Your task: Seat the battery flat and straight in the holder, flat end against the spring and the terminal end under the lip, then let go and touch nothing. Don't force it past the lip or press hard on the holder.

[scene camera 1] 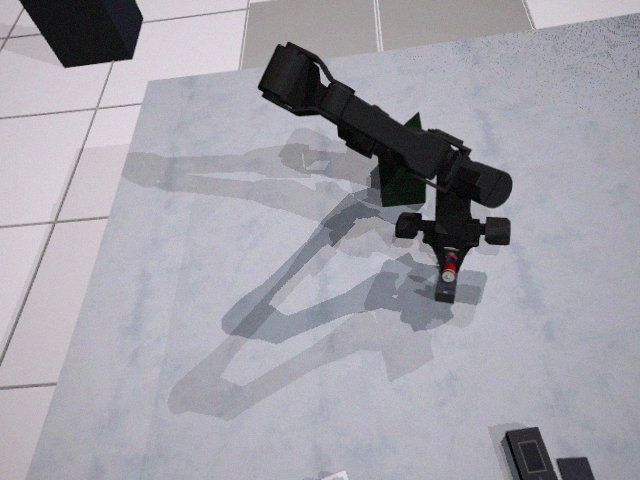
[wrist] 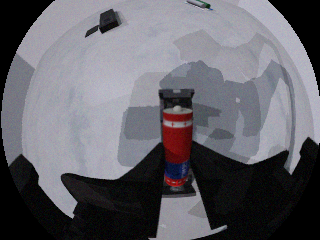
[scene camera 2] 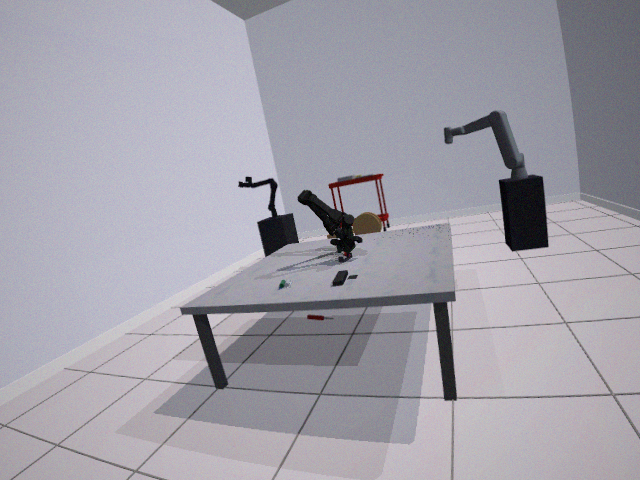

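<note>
My gripper [scene camera 1: 449, 271]. Again my gripper [wrist: 176, 146]. Battery [wrist: 177, 122].
</note>
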